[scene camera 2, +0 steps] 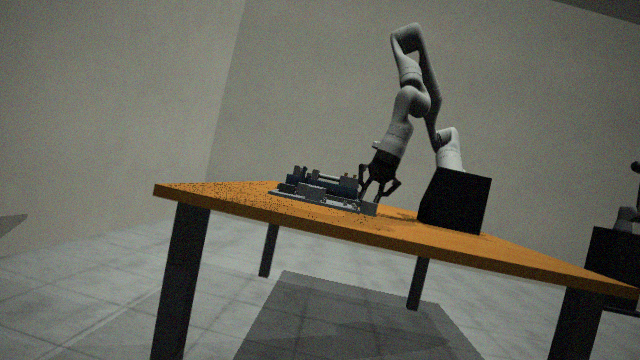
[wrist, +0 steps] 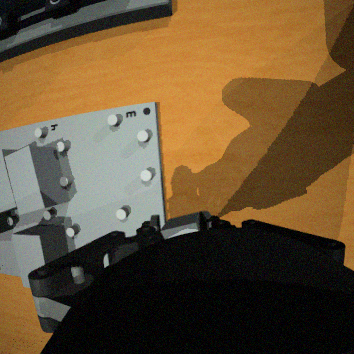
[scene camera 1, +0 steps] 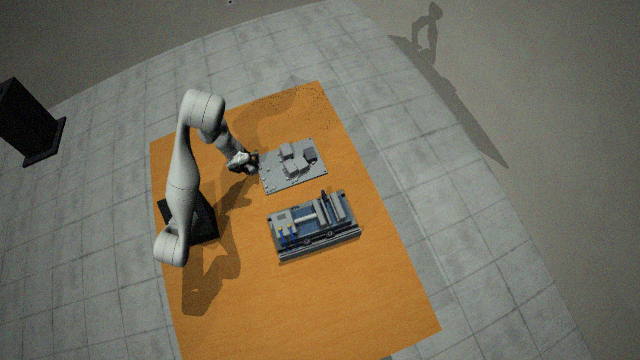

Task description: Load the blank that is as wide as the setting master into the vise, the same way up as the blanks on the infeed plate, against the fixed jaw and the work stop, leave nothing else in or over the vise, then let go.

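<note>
My gripper is shut on a small grey blank, low beside the near edge of the infeed plate. The fingers hide much of the blank in the wrist view; a gap below it cannot be made out. On the plate stand light grey blocks and a darker block; which is the setting master I cannot tell. The vise has two upright grey jaws with an open gap, and a black upright part by them.
White pins stand on the plate near my fingers. The vise base lies across a strip of orange table from the plate. The black robot pedestal stands behind the gripper.
</note>
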